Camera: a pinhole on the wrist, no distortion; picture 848 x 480 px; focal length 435.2 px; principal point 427.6 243.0 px. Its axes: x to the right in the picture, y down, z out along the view. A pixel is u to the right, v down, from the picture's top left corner.
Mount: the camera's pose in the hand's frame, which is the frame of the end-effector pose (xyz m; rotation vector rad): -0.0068 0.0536 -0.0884 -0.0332 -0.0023 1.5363
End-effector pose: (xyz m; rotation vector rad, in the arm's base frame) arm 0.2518 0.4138 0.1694 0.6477 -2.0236 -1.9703
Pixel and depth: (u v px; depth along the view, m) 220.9 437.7 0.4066
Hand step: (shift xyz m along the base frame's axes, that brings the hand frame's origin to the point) 0.0474 0.3776 -0.1158
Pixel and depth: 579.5 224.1 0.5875
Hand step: -0.2816 0.4283 0.2356
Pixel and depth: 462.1 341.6 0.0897
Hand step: 0.0158 0.0136 0.0663
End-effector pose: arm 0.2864 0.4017 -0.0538 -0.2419 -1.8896 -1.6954
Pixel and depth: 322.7 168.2 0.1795
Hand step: -0.0362 0.0861 0.0188
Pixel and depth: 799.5 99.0 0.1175
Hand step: 0.0423 0.0458 0.1483
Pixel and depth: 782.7 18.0 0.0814
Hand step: 0.0331 0.0053 0.1210
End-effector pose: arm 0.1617 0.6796 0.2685 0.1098 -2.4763 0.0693
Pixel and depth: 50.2 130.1 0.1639
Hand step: -0.0614 -0.0939 -0.0437
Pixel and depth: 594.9 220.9 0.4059
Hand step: -0.2213 0.1910 -0.2466
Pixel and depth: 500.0 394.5 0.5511
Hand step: -0.1316 0.1397 -0.4909
